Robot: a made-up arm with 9 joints. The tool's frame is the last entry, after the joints. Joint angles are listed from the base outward. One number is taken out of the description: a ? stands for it. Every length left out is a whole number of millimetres.
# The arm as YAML. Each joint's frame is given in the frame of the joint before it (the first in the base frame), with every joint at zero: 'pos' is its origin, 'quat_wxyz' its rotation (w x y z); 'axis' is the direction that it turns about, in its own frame. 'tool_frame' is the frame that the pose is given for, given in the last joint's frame.
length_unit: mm
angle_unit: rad
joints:
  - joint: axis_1
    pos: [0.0, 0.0, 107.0]
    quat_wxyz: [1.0, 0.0, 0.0, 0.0]
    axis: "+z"
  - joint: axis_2
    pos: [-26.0, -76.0, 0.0]
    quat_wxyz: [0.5, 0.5, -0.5, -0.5]
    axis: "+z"
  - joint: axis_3
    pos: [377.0, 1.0, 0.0]
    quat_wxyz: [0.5, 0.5, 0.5, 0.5]
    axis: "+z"
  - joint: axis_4
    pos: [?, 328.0, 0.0]
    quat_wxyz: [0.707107, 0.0, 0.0, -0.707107]
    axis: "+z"
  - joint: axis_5
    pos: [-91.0, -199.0, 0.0]
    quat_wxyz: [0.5, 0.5, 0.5, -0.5]
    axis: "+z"
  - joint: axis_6
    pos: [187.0, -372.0, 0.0]
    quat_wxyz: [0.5, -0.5, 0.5, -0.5]
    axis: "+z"
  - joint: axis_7
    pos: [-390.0, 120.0, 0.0]
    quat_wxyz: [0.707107, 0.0, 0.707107, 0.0]
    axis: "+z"
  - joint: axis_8
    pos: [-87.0, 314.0, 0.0]
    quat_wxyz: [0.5, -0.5, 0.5, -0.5]
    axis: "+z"
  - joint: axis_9
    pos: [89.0, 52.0, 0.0]
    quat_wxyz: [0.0, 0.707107, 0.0, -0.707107]
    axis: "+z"
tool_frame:
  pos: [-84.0, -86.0, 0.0]
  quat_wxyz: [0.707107, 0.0, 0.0, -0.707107]
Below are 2 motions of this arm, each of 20 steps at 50 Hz.
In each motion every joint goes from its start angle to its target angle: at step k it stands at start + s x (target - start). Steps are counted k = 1, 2, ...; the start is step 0. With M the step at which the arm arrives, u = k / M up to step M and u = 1 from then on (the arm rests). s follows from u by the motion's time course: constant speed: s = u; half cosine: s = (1 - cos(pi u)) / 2; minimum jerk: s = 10 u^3 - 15 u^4 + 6 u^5.
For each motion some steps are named. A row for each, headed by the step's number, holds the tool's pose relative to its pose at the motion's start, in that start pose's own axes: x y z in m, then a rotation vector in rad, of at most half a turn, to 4 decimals.
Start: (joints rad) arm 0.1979 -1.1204 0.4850 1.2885 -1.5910 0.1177 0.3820 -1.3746 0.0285
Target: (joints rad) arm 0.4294 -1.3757 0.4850 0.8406 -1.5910 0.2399 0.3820 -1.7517 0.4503
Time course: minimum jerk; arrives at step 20
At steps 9, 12, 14, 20:
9: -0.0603 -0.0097 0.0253 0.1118 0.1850 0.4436
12: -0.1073 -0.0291 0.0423 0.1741 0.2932 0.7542
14: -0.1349 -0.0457 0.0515 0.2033 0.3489 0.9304
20: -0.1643 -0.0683 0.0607 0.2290 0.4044 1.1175

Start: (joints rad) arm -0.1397 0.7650 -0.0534 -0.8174 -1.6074 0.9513 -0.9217 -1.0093 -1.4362
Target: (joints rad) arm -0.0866 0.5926 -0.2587 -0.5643 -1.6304 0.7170 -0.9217 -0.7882 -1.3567
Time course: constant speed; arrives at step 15
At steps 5, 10, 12, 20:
5: -0.0100 -0.0282 -0.0141 0.1078 -0.1296 0.0242
10: -0.0182 -0.0566 -0.0310 0.2070 -0.2634 0.0594
12: -0.0209 -0.0681 -0.0385 0.2441 -0.3179 0.0765
20: -0.0244 -0.0856 -0.0503 0.2970 -0.4005 0.1055

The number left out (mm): 77.0
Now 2 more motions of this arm.
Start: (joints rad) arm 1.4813 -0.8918 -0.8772 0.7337 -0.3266 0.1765 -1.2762 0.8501 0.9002
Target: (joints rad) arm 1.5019 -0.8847 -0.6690 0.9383 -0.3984 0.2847 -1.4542 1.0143 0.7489
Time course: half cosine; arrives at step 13
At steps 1, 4, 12, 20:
1: -0.0012 -0.0008 0.0003 -0.0001 -0.0042 0.0001
4: -0.0178 -0.0124 0.0038 0.0002 -0.0620 0.0006
12: -0.0672 -0.0674 0.0058 0.0259 -0.2739 -0.0043
20: -0.0679 -0.0685 0.0057 0.0267 -0.2777 -0.0045

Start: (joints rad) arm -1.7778 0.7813 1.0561 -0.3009 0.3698 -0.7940 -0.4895 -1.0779 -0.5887
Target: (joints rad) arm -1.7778 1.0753 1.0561 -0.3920 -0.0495 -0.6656 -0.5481 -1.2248 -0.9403
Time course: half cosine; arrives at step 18
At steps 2, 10, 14, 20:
2: 0.0026 -0.0062 0.0043 -0.0156 0.0095 0.0050
10: 0.0664 -0.1006 0.1060 -0.3418 0.1595 0.0754
14: 0.1098 -0.1305 0.1748 -0.5405 0.2148 0.0989
20: 0.1283 -0.1376 0.2039 -0.6228 0.2312 0.1063

